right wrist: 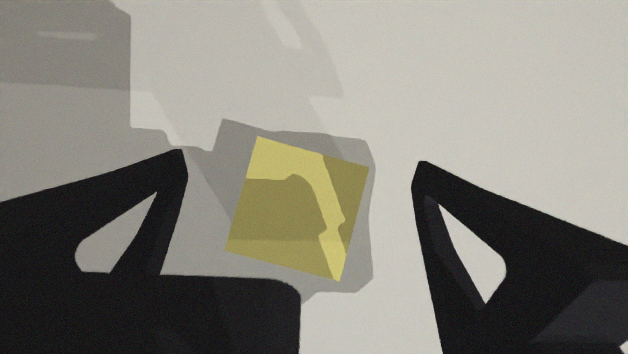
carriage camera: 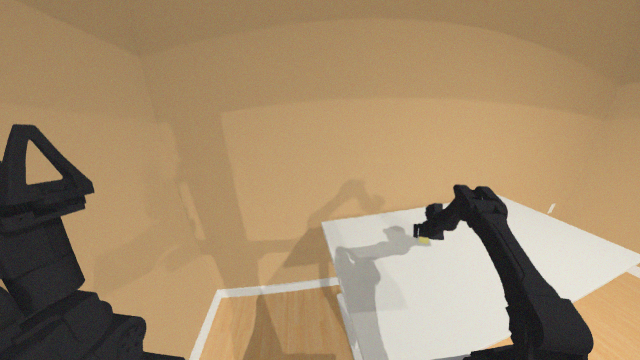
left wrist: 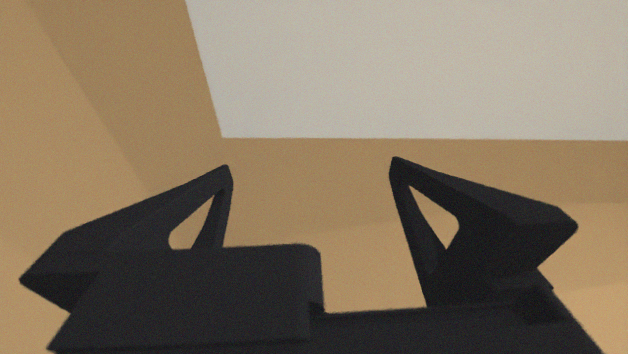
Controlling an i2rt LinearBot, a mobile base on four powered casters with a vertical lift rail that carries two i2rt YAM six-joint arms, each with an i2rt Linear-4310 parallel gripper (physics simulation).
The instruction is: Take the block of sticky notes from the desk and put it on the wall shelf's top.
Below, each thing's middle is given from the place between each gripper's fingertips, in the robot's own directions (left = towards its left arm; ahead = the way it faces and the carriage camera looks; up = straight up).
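Scene:
My left gripper is 62 cm above the yellow block of sticky notes point(right wrist: 297, 208), and it's 55 cm short of it and 87 cm to the left of it.
As for my right hand, that's 10 mm above the yellow block of sticky notes, 20 mm past it and 10 mm to the right of it. Going by its middle, the yellow block of sticky notes is nearer to my right hand than to my left gripper.

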